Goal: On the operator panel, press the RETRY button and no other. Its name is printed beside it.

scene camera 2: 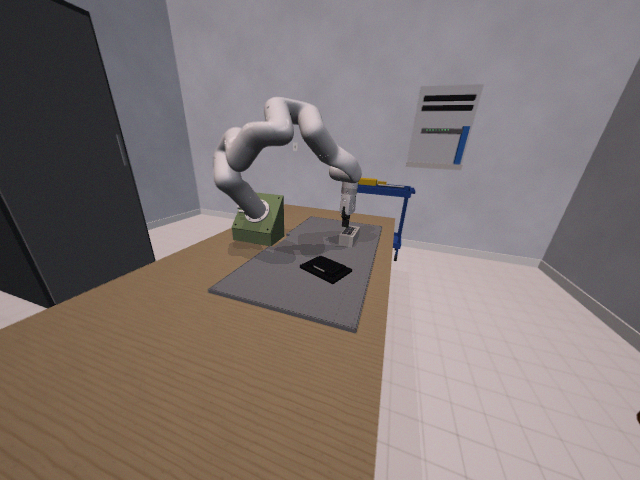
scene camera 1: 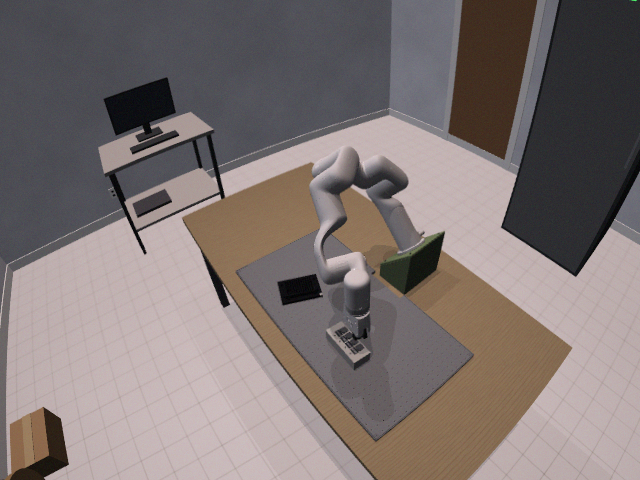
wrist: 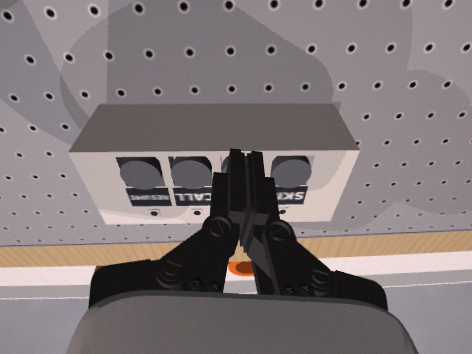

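Seen in the pictures: gripper, fingertip midpoint: (scene camera 2: 345, 226) (scene camera 1: 357, 337) (wrist: 241, 169); arm's base, link origin: (scene camera 2: 257, 211) (scene camera 1: 411, 247).
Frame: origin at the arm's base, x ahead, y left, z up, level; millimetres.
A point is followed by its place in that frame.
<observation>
The operator panel (scene camera 1: 360, 361) @(x 479, y 154, z -96 mm) (scene camera 2: 346, 240) @(x 446, y -8, z -98 mm) (wrist: 215, 127) @(x 424, y 79, z -100 mm) is a light grey box on the perforated mat. In the wrist view its labels appear upside down: the RESUME button (wrist: 141, 174) @(x 431, y 34, z -74 mm) at left, the CALL button (wrist: 191, 174) @(x 436, y 63, z -74 mm) beside it, and the SKIP button (wrist: 291, 172) @(x 446, y 122, z -74 mm) at right. A third button (wrist: 225, 165) @(x 434, y 84, z -74 mm) between CALL and SKIP is mostly hidden behind the fingers, and its label is covered; the word RETRY cannot be read. My gripper (scene camera 1: 360, 336) @(x 428, y 93, z -64 mm) (scene camera 2: 345, 225) @(x 428, y 93, z -64 mm) (wrist: 241, 169) @(x 428, y 93, z -64 mm) is shut and empty, pointing down close above the panel. Contact cannot be made out.
A black flat device (scene camera 1: 299, 288) @(x 393, y -247, z -107 mm) (scene camera 2: 325, 268) @(x 390, y -291, z -104 mm) lies on the grey mat (scene camera 1: 413, 372) @(x 377, y 310, z -129 mm) (scene camera 2: 268, 289) @(x 227, y -429, z -129 mm), apart from the panel. The green arm base (scene camera 1: 413, 266) @(x 86, y 68, z 5 mm) (scene camera 2: 253, 235) @(x 5, y -70, z -100 mm) stands on the wooden table (scene camera 1: 506, 351) @(x 74, y 538, z -142 mm) (scene camera 2: 206, 361) @(x 194, y -695, z -142 mm) beside the mat.
</observation>
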